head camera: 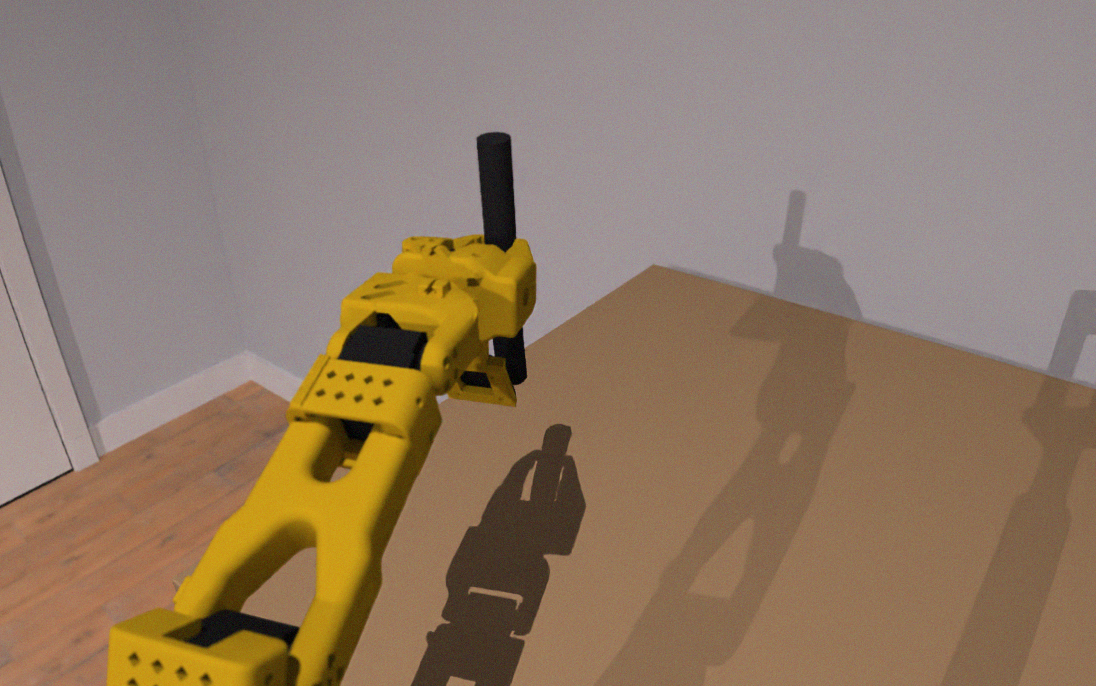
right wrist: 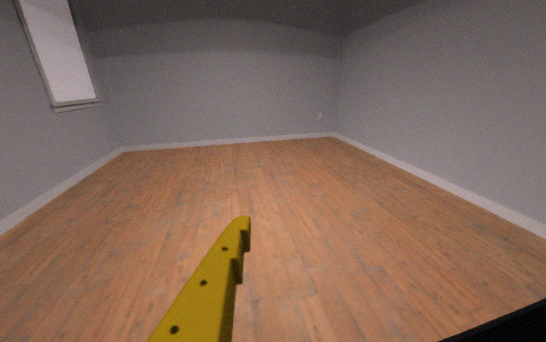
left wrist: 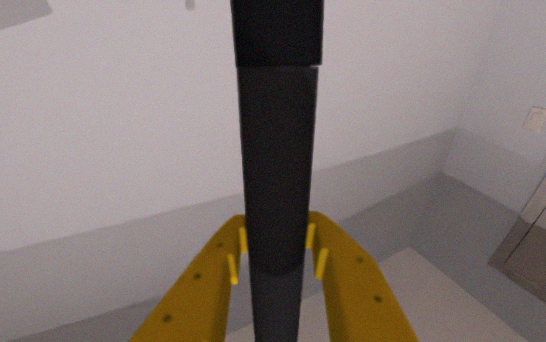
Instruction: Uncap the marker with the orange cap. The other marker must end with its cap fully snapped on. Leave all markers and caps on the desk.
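Places are measured from the left arm's base along level axes (x up, y back, z right), in metres.
Pixels of known places: left end effector, tool point: [head camera: 516,245] [left wrist: 247,228]; right end effector, tool point: [right wrist: 249,229].
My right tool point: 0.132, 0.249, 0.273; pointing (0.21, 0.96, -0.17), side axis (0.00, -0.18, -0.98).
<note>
Behind a point stands the place of what it marks, as x, y, z.
A black marker [head camera: 497,190] {0.268, -0.355, -0.156} [left wrist: 277,140] {0.196, -0.359, -0.162} stands nearly upright in my left gripper [head camera: 511,279] [left wrist: 276,225] {0.229, -0.370, -0.156}, high above the desk [head camera: 630,388] {-0.054, -0.656, -0.252}. Both left jaws press on its sides. In the left wrist view a seam crosses the marker above the jaws, and the part above it is slightly wider. I cannot tell whether the cap is fully on. The marker with the orange cap does not show in these views. My right gripper [right wrist: 244,229] is fully open, with one notched jaw in view, pointing over the floor.
The desk's far edge lies close to the grey wall [head camera: 727,145] {0.117, -1.015, -0.338}. Shadows of the arms fall on the desk and wall. Wooden floor [head camera: 121,566] {-0.775, -0.380, -1.314} [right wrist: 300,200] {-0.774, 1.649, -0.284} lies at the left of the head view and across the right wrist view. A window [right wrist: 65,60] {0.506, 3.110, 2.024} is at that view's upper left.
</note>
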